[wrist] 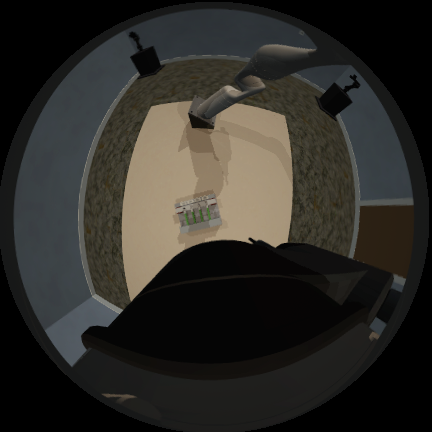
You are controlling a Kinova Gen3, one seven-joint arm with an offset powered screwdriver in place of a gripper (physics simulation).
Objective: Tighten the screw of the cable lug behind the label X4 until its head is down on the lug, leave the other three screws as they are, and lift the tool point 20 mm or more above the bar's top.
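Frame: origin at the arm's base, x ahead, y left, z up, level; millimetres.
Where they show: hand, tool point: (249, 238); arm's base, link origin: (204, 111).
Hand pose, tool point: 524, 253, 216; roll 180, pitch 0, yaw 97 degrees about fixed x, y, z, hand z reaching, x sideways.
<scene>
Each offset is from my tool point to the top centre of the thing, as dx, dy, dz. Level surfaces: height alone.
The grey terminal unit {-18, -163, -241} (214, 221) stands on the tan table, a little left of the view's middle. It has a pale upper row with small light pieces and dark red marks near its ends, and several green strips below. The labels, X4 among them, and the screws and cable lugs are too small to read or tell apart. My screwdriver {+0, +0, +64} (252, 241) shows as a short dark tip at the edge of the black tool housing, to the right of and below the unit in the view. The tip appears apart from the unit; its height is unclear. It has no fingers.
The arm's base (202, 120) stands at the table's far side, with the grey arm (220, 101) rising to the upper right. Shadows fall on the tan table {dz -291} (150, 165). Two black stands (146, 61) (335, 99) are beyond the table. The black housing (225, 310) hides the near side.
</scene>
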